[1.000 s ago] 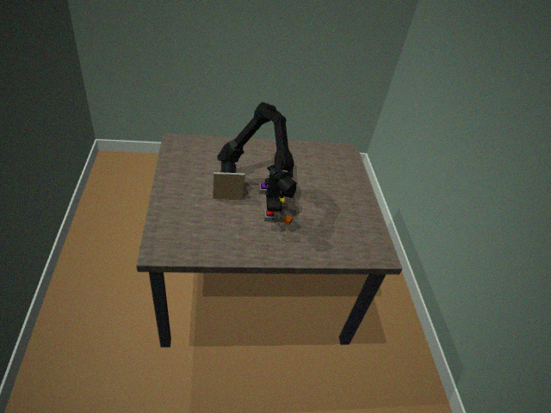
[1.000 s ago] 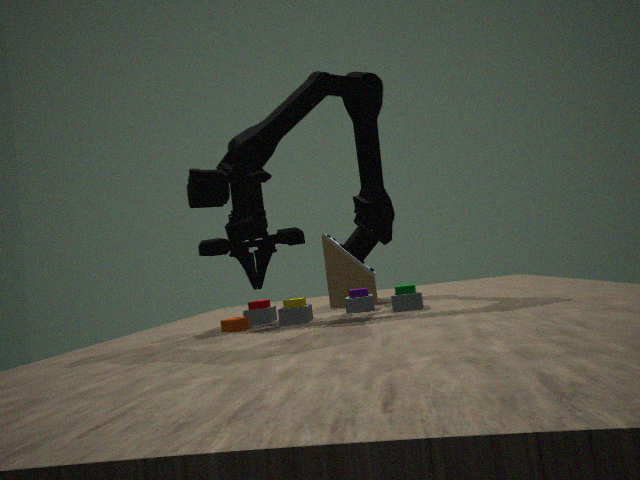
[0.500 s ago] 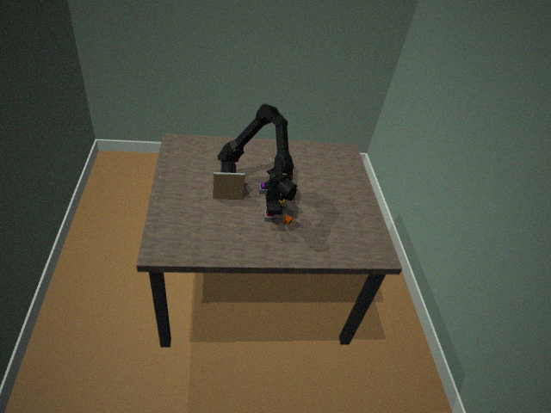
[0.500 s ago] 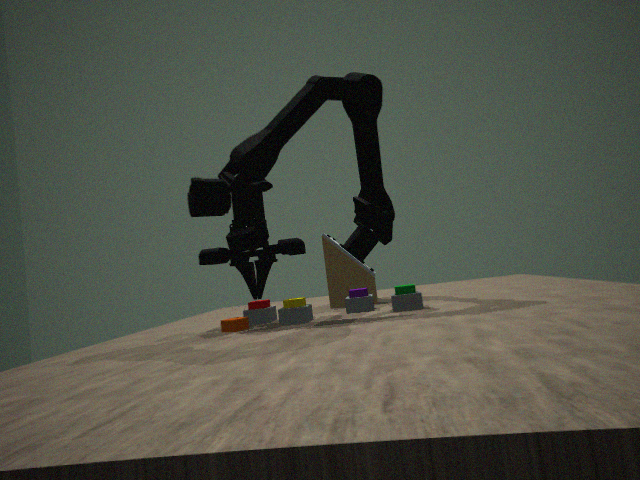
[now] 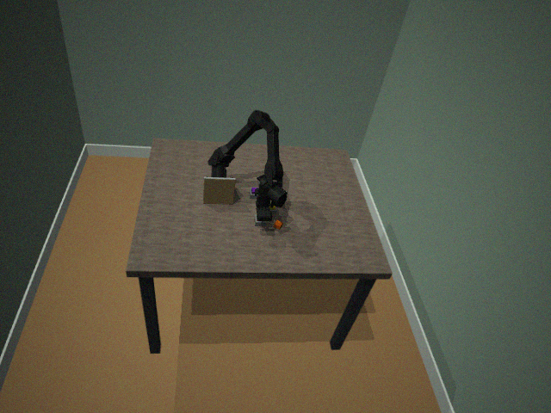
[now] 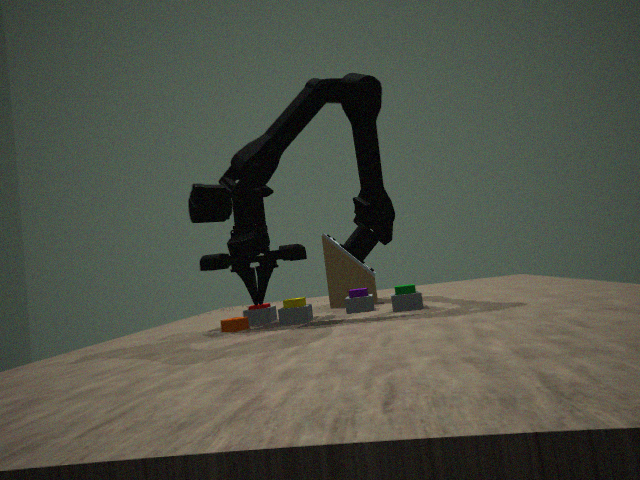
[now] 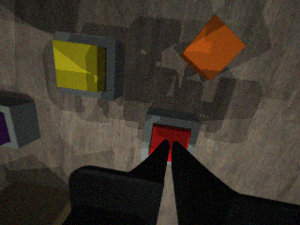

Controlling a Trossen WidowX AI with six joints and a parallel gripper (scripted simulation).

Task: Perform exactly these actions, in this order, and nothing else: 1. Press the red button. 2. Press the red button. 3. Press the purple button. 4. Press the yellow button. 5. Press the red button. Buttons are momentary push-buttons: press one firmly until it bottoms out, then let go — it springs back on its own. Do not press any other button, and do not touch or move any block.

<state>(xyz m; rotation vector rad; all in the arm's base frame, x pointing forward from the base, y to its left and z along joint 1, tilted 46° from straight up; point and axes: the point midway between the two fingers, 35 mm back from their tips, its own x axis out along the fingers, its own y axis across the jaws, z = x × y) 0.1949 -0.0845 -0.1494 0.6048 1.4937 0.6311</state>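
Right now the red button is 1 cm below my gripper tip. The rest, counted from my gripper tip: purple button 2 cm behind, 18 cm to the left; yellow button 5 cm ahead, 8 cm to the left; orange block 8 cm ahead, 2 cm to the right, 2 cm below.
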